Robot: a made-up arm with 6 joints.
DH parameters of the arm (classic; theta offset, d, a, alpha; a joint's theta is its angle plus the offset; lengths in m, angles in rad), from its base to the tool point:
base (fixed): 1.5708 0.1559 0 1.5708
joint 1: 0 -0.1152 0.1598 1.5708
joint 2: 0 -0.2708 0.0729 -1.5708
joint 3: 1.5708 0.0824 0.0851 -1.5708
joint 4: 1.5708 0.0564 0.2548 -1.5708
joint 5: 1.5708 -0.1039 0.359 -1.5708
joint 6: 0 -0.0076 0.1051 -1.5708
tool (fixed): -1.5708 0.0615 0 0
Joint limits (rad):
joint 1: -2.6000..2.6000
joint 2: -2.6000..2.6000
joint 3: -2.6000..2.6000
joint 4: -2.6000..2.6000
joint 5: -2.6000..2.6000
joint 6: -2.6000..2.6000
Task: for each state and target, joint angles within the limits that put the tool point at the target. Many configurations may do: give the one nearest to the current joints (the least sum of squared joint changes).
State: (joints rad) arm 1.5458 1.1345 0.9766 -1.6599 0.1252 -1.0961
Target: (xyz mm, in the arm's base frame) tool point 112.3 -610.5 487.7
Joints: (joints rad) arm 1.2760 1.0595 0.8309 -1.6560 0.3381 -1.1118
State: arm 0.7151 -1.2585 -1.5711 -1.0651 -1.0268 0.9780
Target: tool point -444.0 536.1 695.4
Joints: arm 0.8395 -0.8176 -1.7619 -1.3893 -0.7691 1.0642
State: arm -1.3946 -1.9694 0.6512 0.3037 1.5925 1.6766
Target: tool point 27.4 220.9 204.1
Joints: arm -1.0697 -1.4153 1.1072 0.9848 1.9613 1.9165
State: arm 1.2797 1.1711 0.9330 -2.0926 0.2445 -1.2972
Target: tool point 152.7 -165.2 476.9
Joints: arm 0.9950 1.2728 0.5086 -1.9904 1.0337 -1.1155
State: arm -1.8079 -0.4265 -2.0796 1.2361 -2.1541 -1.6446
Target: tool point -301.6 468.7 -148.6
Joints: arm -2.5028 -0.2282 -1.7865 0.9464 -1.8500 -1.9767
